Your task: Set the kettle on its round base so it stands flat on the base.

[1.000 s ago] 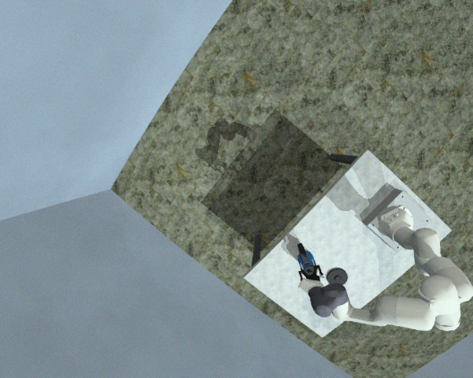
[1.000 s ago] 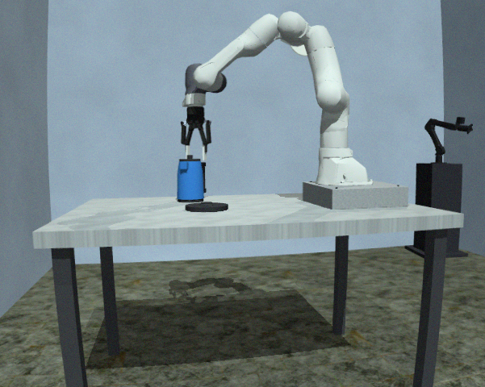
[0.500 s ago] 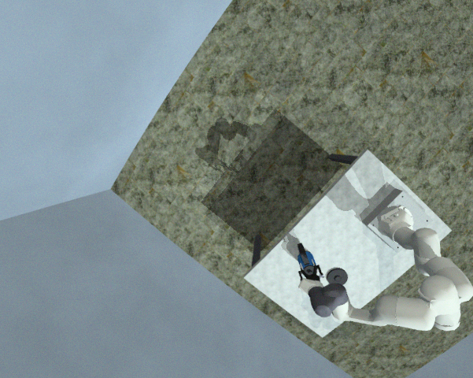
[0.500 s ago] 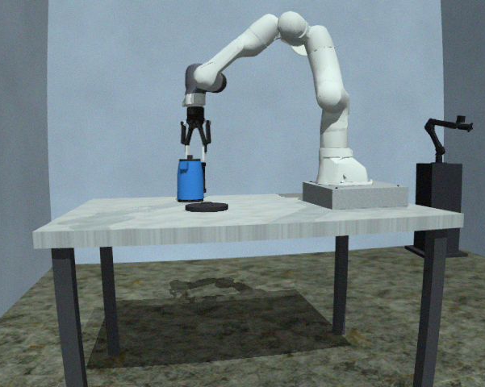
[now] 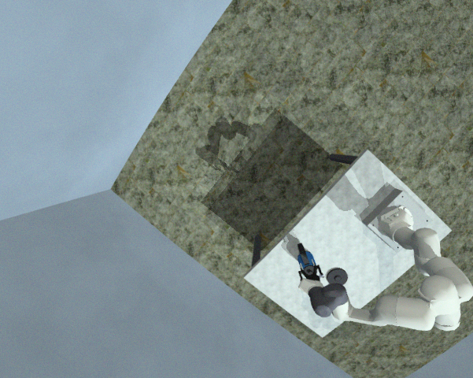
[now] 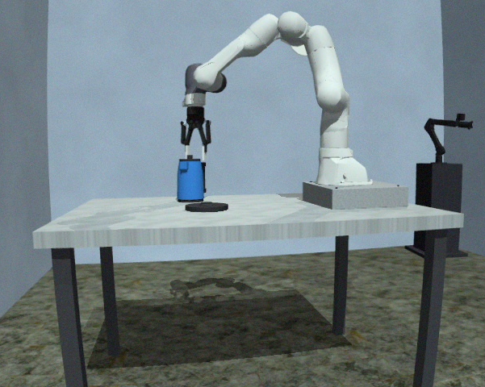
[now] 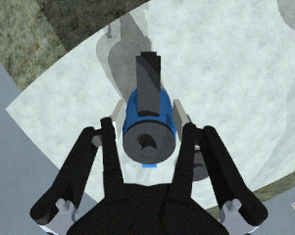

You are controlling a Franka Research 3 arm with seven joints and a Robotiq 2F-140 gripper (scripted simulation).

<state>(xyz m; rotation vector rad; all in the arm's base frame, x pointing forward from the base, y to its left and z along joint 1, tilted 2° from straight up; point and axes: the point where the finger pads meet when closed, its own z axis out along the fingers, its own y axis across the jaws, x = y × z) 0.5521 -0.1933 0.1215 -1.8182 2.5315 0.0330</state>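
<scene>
My gripper is now 10 cm above the blue kettle, 3 cm to the right of it and 1 cm short of it. Also, from my hand: black round base (34 cm to the left, 19 cm below, 6 cm behind).
</scene>
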